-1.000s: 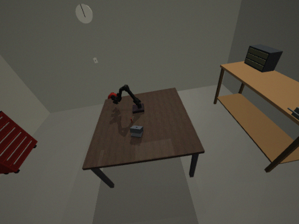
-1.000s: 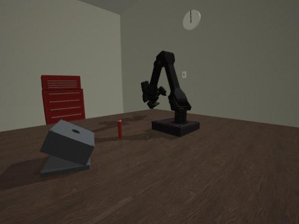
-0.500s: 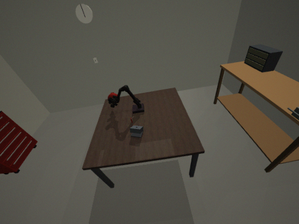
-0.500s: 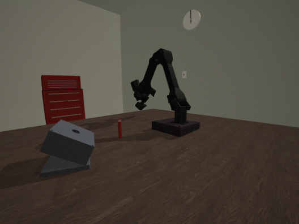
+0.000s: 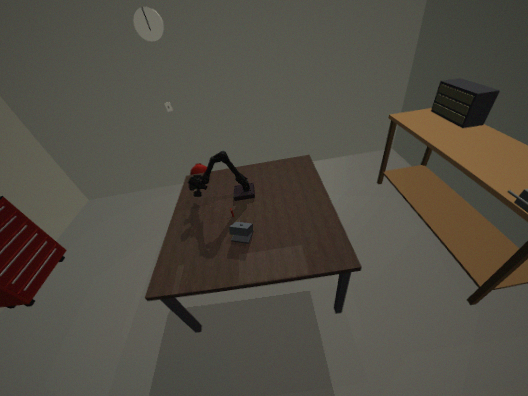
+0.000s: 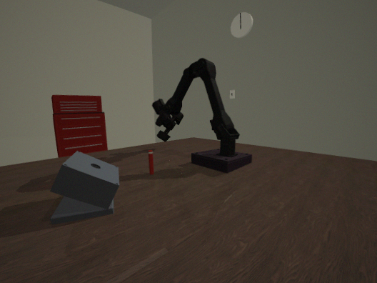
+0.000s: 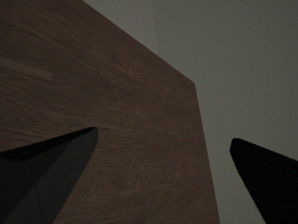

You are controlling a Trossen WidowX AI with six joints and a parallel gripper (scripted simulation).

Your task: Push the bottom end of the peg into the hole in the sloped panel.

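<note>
My gripper tip is 42 cm short of the red peg, 27 cm to the right of it and 4 cm above it. The rest, counted from my gripper tip: grey sloped panel block (63 cm ahead, 31 cm to the left, 3 cm below).
</note>
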